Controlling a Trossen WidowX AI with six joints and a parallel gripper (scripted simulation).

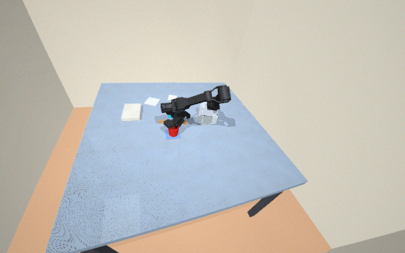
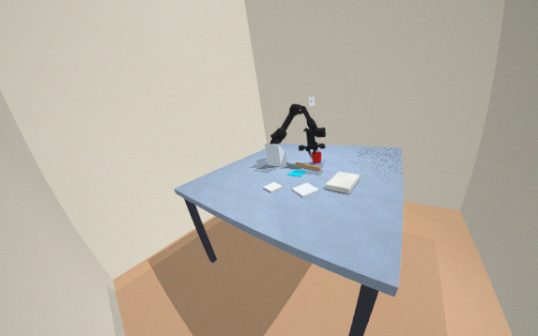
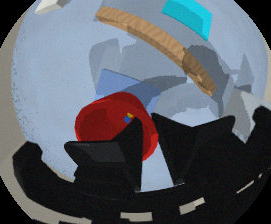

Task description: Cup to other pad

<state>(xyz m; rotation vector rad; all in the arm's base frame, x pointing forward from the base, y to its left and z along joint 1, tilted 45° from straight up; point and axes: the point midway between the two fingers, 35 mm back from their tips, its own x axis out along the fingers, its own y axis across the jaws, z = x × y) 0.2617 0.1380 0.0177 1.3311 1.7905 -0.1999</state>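
My gripper tip is now 3 cm short of the pale blue pad, 1 cm to the right of it and 4 cm above it. Also, from my gripper tip: red cup (3 cm ahead, 2 cm to the left); then bar (1 cm ahead, 10 cm to the right, 3 cm below); then cyan pad (1 cm behind, 21 cm to the right, 4 cm below).
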